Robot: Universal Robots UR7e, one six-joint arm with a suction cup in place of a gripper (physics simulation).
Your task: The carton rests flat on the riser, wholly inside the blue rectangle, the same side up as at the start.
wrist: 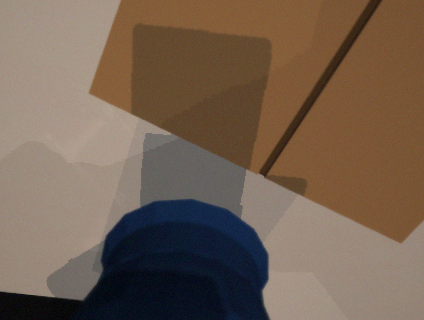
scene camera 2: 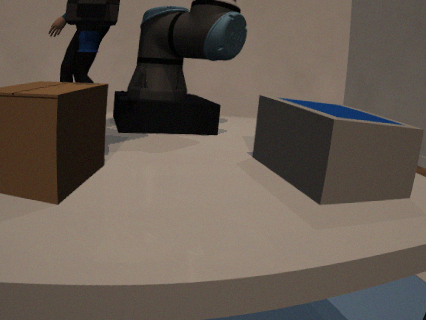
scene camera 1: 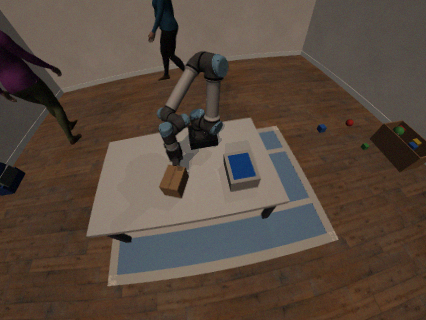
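Seen in the pictures: end effector, tool point: [wrist: 184,271] [scene camera 2: 87,51]; arm's base, origin of the base link: [scene camera 2: 156,97] [scene camera 1: 200,133].
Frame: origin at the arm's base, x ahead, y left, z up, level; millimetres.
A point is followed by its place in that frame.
The brown carton [scene camera 1: 174,182] @[z 58, x 466, y -217 mm] [scene camera 2: 30,145] @[z -4, x 513, y -236 mm] [wrist: 360,150] @[z 58, x 349, y -230 mm] stands upright on the table, its seamed side up, left of the riser in both scene views. The grey riser [scene camera 1: 244,185] @[z -10, x 540, y 238 mm] [scene camera 2: 372,162] @[z -10, x 540, y 230 mm] stands on the table with a blue rectangle [scene camera 1: 241,165] @[z 48, x 416, y 245 mm] [scene camera 2: 345,111] @[z 48, x 423, y 252 mm] on its top. My gripper [scene camera 1: 176,162] @[z 107, x 336, y -175 mm] [scene camera 2: 88,49] [wrist: 185,212], a blue suction cup, is open and holds nothing. It hangs above the table at the carton's edge on the robot-base side, higher than the carton's top. The wrist view shows its tool's shadow across the carton's top. The riser does not show in the wrist view.
The robot's black base [scene camera 1: 202,140] @[z 2, x 84, y 9 mm] [scene camera 2: 167,114] @[z -28, x 100, y 13 mm] stands at the back of the white table [scene camera 1: 125,210] @[z -72, x 553, y -613 mm] [scene camera 2: 190,245] @[z -72, x 628, y -61 mm]. Two people, in purple [scene camera 1: 22,75] and in teal [scene camera 1: 165,17], are beyond the table. A brown box [scene camera 1: 397,150] with toys stands on the floor at the right.
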